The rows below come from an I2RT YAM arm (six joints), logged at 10 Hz.
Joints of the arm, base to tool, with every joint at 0 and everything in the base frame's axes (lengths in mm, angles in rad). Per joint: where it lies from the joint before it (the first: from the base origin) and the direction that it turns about. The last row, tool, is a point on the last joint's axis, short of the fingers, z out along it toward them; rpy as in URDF.
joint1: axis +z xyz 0 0 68
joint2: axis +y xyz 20 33.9 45.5
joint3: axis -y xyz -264 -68.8 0
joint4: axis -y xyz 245 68.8 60
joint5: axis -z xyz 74 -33.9 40.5
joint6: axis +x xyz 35.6 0 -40.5
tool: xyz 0 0 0 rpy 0 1.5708 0
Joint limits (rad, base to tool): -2.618..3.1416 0..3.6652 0..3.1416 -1.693..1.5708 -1.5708..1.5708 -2.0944..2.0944
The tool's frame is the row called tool.
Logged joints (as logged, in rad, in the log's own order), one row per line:
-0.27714, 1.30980, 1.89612, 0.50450, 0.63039, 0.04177
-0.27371, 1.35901, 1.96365, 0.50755, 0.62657, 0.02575
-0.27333, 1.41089, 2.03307, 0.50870, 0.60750, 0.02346
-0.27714, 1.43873, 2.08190, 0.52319, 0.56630, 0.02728
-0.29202, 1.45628, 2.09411, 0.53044, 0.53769, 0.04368
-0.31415, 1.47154, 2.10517, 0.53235, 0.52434, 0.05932
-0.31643, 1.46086, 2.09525, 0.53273, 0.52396, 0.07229
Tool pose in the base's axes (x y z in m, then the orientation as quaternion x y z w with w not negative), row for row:
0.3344, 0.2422, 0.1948, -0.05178, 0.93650, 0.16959, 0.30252
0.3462, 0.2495, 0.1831, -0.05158, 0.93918, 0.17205, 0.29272
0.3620, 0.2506, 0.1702, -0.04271, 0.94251, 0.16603, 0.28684
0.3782, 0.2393, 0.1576, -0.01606, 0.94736, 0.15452, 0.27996
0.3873, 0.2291, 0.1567, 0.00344, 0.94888, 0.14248, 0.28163
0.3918, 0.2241, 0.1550, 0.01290, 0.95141, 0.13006, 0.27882
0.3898, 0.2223, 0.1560, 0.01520, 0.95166, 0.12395, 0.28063
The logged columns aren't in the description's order. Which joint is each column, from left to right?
Columns, left to right: joint4, joint3, joint2, joint6, joint1, joint5.
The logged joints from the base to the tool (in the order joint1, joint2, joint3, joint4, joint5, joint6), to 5 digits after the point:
0.63039, 1.89612, 1.30980, -0.27714, 0.04177, 0.50450
0.62657, 1.96365, 1.35901, -0.27371, 0.02575, 0.50755
0.60750, 2.03307, 1.41089, -0.27333, 0.02346, 0.50870
0.56630, 2.08190, 1.43873, -0.27714, 0.02728, 0.52319
0.53769, 2.09411, 1.45628, -0.29202, 0.04368, 0.53044
0.52434, 2.10517, 1.47154, -0.31415, 0.05932, 0.53235
0.52396, 2.09525, 1.46086, -0.31643, 0.07229, 0.53273

